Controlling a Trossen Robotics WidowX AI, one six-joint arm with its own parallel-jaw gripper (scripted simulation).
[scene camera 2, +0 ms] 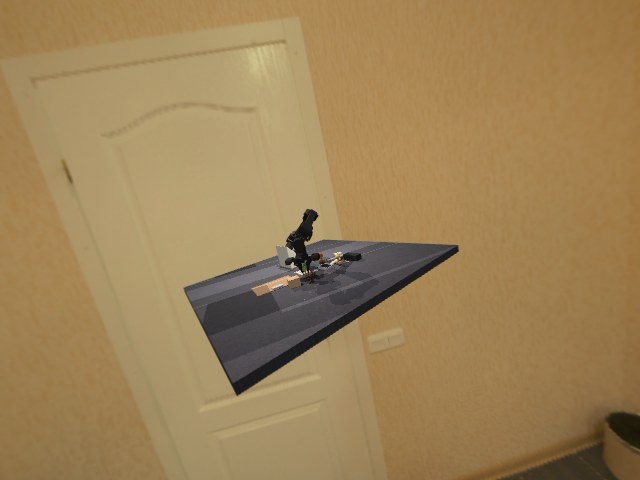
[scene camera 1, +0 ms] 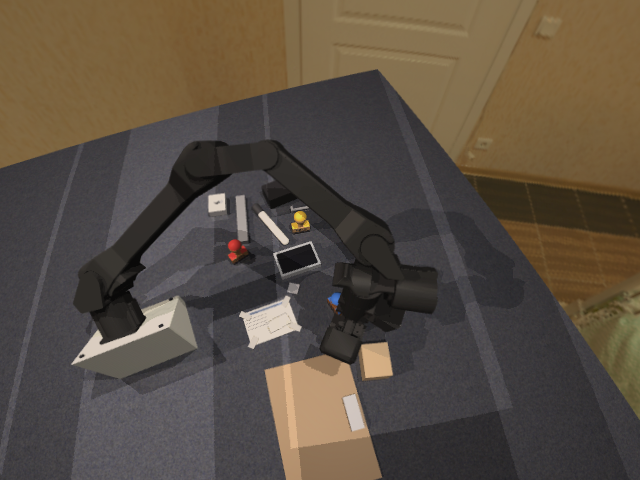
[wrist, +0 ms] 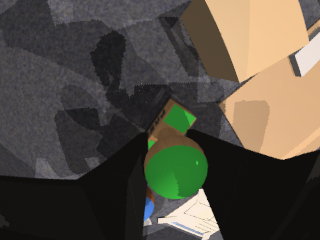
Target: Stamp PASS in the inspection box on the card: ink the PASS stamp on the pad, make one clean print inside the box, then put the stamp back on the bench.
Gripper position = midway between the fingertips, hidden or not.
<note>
In view: my gripper (scene camera 1: 350, 320), a green-knobbed stamp (wrist: 175, 167), a small cardboard box (scene camera 1: 374, 359) and a cardboard sheet (scene camera 1: 319, 419).
My gripper shows as well in the wrist view (wrist: 167, 137). Scene camera 1 does not show the green-knobbed stamp, which is hidden by my gripper.
</note>
